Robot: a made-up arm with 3 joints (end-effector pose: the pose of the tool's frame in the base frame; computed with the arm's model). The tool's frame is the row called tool.
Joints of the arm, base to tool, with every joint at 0 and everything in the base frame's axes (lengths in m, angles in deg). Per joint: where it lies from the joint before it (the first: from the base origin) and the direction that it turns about. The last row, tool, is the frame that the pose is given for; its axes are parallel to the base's.
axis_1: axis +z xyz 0 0 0.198
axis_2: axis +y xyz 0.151 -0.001 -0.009
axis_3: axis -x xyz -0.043 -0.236 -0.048
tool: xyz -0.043 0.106 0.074
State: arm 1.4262 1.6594 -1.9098
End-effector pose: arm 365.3 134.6 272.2 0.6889 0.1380 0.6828 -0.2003
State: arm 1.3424 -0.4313 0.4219
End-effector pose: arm 125.9 55.8 131.3 0.7758 -0.0300 -0.2911 0.5590
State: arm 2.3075 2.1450 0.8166
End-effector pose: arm -8.9 174.3 301.7 0.1412 0.8140 -0.1531 -0.5423
Working (the frame after each row of the table, in the pose's form):
after axis_1: 0.0 0.0 198.0 0.4051 0.0000 0.0000 0.9143
after axis_2: -100.7 112.5 189.0 0.1936 -0.8031 0.3558 0.4370
after axis_3: 85.5 258.5 251.2 0.1412 0.8140 -0.1531 -0.5423

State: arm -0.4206 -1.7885 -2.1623
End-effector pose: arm 9.9 -396.1 105.3 0.4316 0.4638 -0.4740 0.6115
Working (the frame after each row of the table, in the pose's form):
after axis_1: 0.0 0.0 198.0 0.9780 0.0000 0.0000 -0.2088
after axis_2: 137.4 -62.6 189.0 0.6123 -0.1628 -0.7626 -0.1307
after axis_3: 92.3 -300.9 157.4 0.4316 0.4638 -0.4740 0.6115

